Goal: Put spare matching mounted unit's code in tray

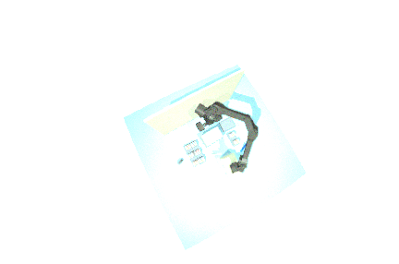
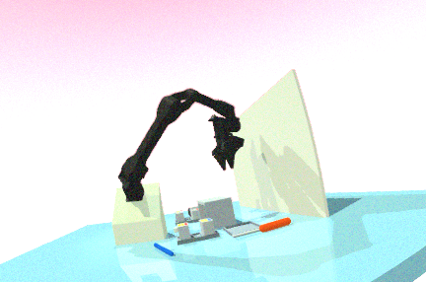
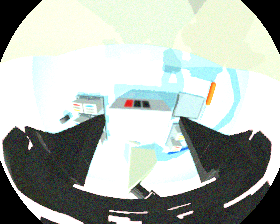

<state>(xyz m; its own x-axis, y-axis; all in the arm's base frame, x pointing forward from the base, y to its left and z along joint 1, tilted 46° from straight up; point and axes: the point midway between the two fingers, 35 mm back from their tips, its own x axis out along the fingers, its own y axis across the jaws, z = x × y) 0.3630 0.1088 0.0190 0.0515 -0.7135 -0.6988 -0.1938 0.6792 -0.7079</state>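
My gripper tip is 16 cm past the grey spare, 16 cm above it and 14 cm to the right of it. The rest, counted from my gripper tip: tray (20 cm to the right, 20 cm below, 2 cm behind); then mounted unit (15 cm below, 8 cm behind, 1 cm to the right); then tall beige panel (15 cm ahead, 3 cm to the left, 2 cm above).
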